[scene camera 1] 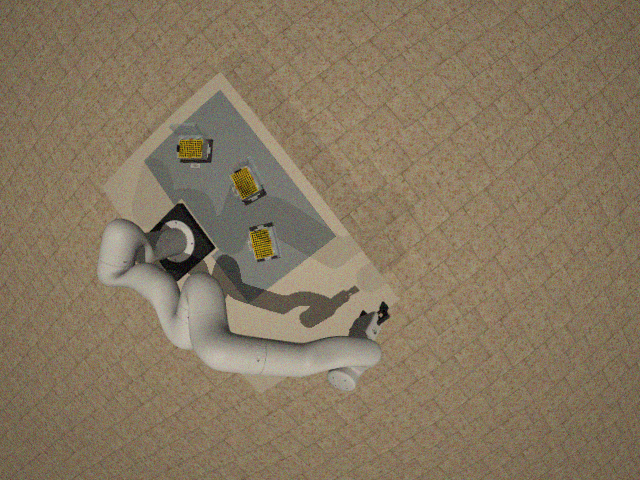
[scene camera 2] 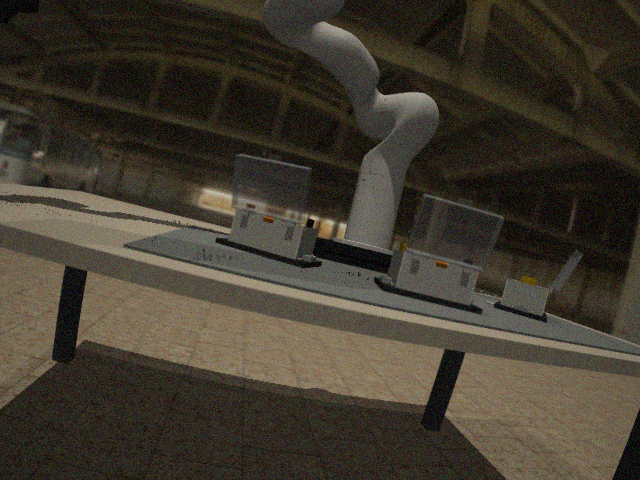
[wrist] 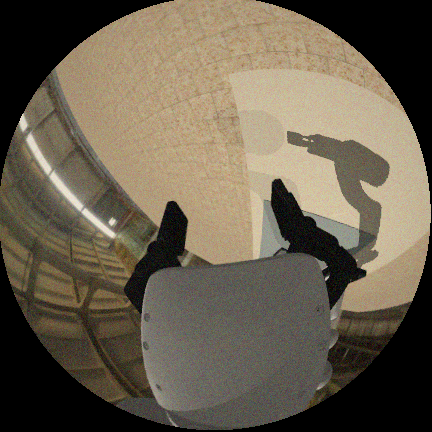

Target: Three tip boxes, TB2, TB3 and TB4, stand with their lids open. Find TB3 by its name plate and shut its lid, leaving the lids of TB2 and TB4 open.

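Three pale tip boxes with yellow racks stand on the mat: one at the upper left (scene camera 1: 190,148) (scene camera 2: 524,296), one in the middle (scene camera 1: 245,183) (scene camera 2: 434,279), and one nearest the arm's reach (scene camera 1: 262,243) (scene camera 2: 266,232). Their clear lids (scene camera 2: 567,270) (scene camera 2: 457,229) (scene camera 2: 271,186) all stand open. The name plates are too small to read, so I cannot tell which box is TB3. My gripper (scene camera 1: 384,312) (wrist: 224,200) is open and empty, held high near the table's right corner, well away from the boxes. It does not show clearly in scene camera 2.
The blue-grey mat (scene camera 1: 222,113) lies on the pale table (scene camera 1: 258,322) (scene camera 2: 155,271) (wrist: 320,100). The arm stands on a black base plate (scene camera 1: 180,212) beside the mat. Its long links stretch along the table's lower side in scene camera 1. The arm's shadow falls on the table.
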